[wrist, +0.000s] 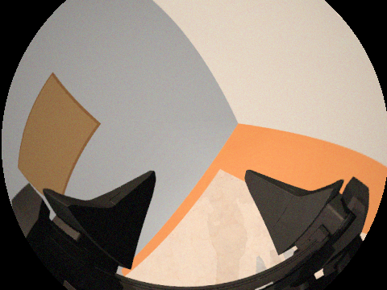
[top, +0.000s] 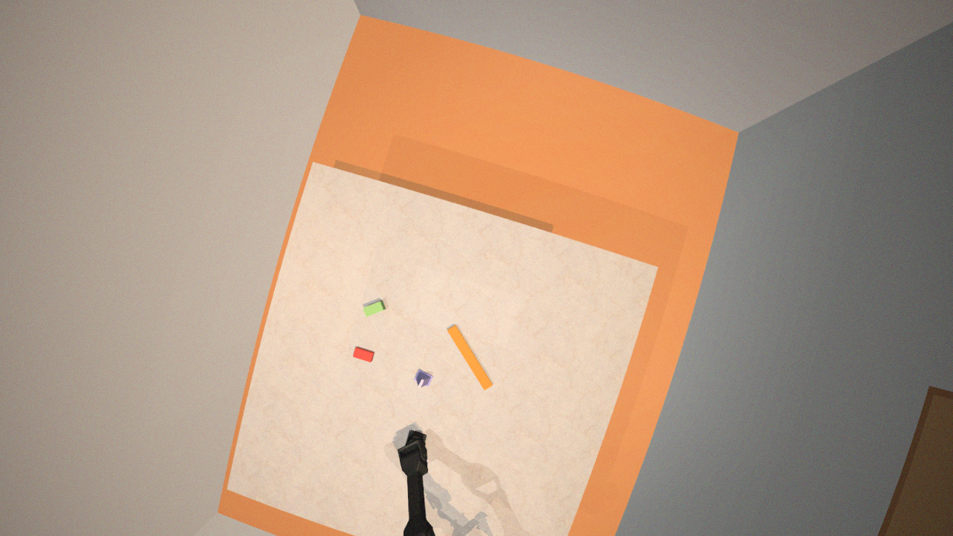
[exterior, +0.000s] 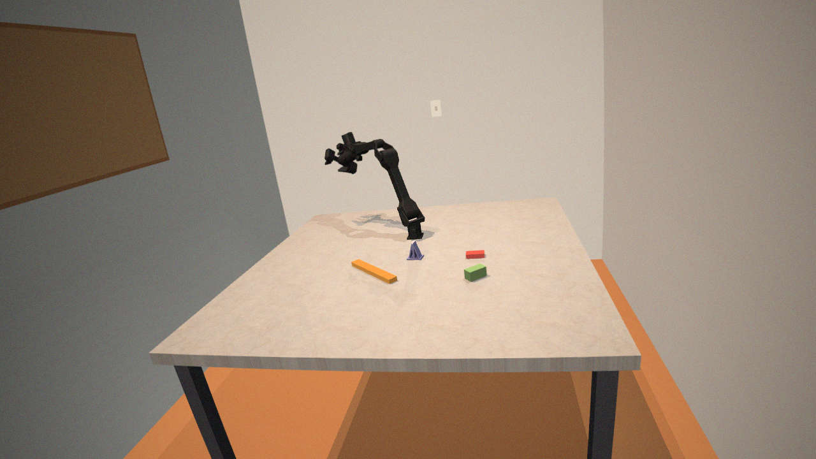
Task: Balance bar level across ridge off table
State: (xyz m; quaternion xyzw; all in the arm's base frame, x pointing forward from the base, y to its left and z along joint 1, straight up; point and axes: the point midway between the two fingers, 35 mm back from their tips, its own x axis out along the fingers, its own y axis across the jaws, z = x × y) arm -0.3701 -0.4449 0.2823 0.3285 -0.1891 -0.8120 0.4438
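The long orange bar is 740 mm ahead of my gripper tip, 380 mm to the left of it and 260 mm below it. From my gripper tip the other things lie so: green block: 800 mm ahead, 740 mm to the left, 250 mm below; red block: 740 mm to the left, 630 mm ahead, 260 mm below.
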